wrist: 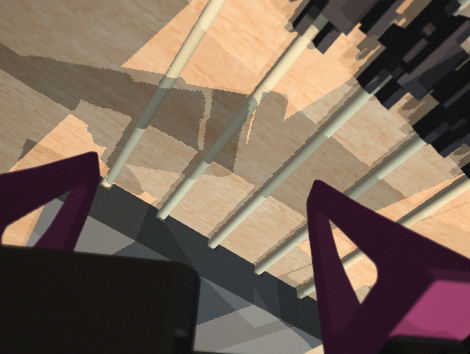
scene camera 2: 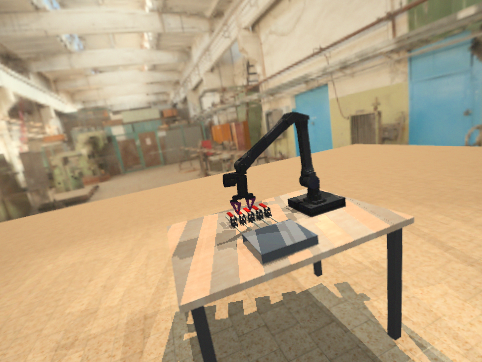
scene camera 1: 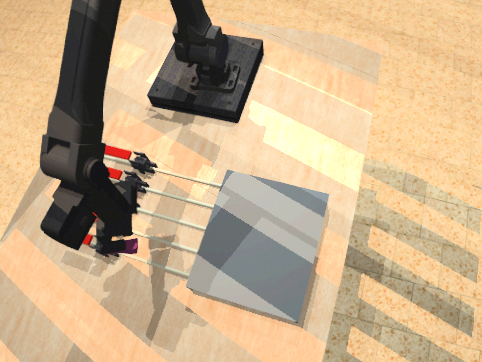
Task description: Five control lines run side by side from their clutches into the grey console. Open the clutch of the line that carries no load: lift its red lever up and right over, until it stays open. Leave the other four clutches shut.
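Pixels of known places: gripper, fingertip midpoint: (wrist: 207, 178) (scene camera 2: 244, 212) (scene camera 1: 133, 230); arm's base, origin of the base link: (scene camera 2: 314, 200) (scene camera 1: 215, 77).
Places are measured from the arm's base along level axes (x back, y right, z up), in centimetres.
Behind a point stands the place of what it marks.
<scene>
The grey console (scene camera 1: 270, 245) {x -40.5, y -22.5, z -1.0 cm} (scene camera 2: 285, 239) {x -39.8, y -26.6, z -1.0 cm} (wrist: 225, 297) {x -36.1, y -9.4, z -1.0 cm} lies flat, with pale lines running into its edge. A red lever (scene camera 1: 118, 152) {x -25.8, y 18.0, z 0.2 cm} at the top of the row, a second red lever (scene camera 1: 114, 173) {x -31.3, y 16.8, z 0.2 cm} and part of a lower red lever (scene camera 1: 87, 240) {x -48.1, y 17.0, z 0.2 cm} show in scene view 1; the arm covers the others. In scene view 2 the red levers are small and lie back, away from the console. Black clutch bodies (wrist: 430, 60) {x -38.3, y 13.5, z 0.0 cm} fill the upper right of the wrist view. My gripper (scene camera 2: 244, 210) {x -44.6, y 4.8, z 4.7 cm} (wrist: 207, 178) {x -44.6, y 4.8, z 4.7 cm} is open, low over the clutch row, with no object between its fingers. Which line is slack I cannot tell.
The arm's black base plate (scene camera 1: 200, 105) {x -8.9, y 1.7, z -0.4 cm} (scene camera 2: 317, 204) {x -3.2, y -6.1, z 0.1 cm} stands on the wooden table (scene camera 1: 320, 145) {x -12.6, y -29.4, z -5.4 cm} (scene camera 2: 210, 287) {x -77.3, y -31.7, z -5.4 cm}, beside the line row. My forearm (scene camera 1: 82, 85) {x -34.2, y 2.3, z 38.0 cm} hangs over the lever side of the row. The console stands near one table edge.
</scene>
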